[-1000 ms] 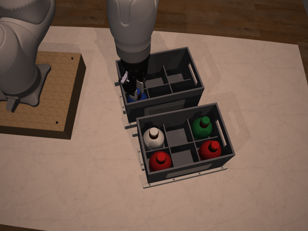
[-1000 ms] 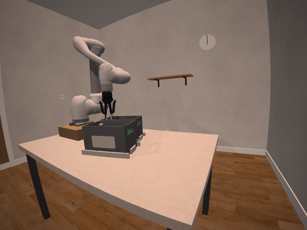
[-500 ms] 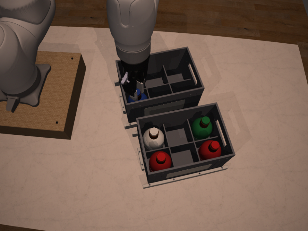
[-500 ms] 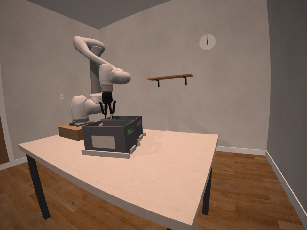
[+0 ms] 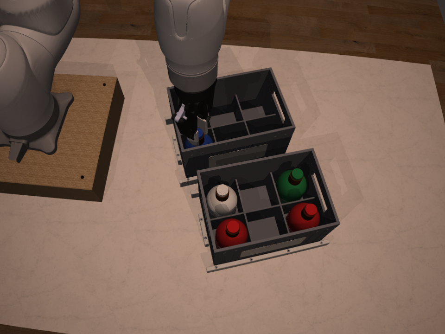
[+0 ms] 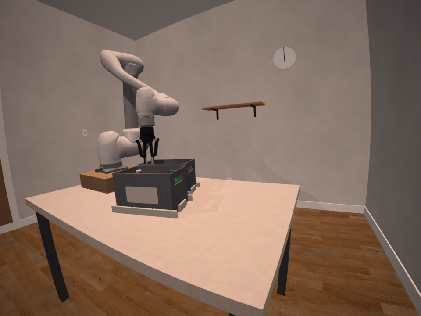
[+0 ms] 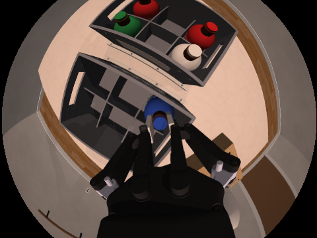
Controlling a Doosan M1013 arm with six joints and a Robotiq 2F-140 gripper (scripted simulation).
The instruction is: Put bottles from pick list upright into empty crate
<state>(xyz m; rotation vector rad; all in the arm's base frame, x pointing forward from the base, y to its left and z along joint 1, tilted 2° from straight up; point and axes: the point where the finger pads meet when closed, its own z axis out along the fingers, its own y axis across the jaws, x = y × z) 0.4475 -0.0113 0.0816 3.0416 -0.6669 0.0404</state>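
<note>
The white bottle is 13 cm to the right of my hand, 9 cm below it and 8 cm ahead of it. Round my hand: blue bottle 8 cm below; green bottle 24 cm ahead, 9 cm below, 7 cm to the right; pick list 21 cm to the left, 17 cm below.
</note>
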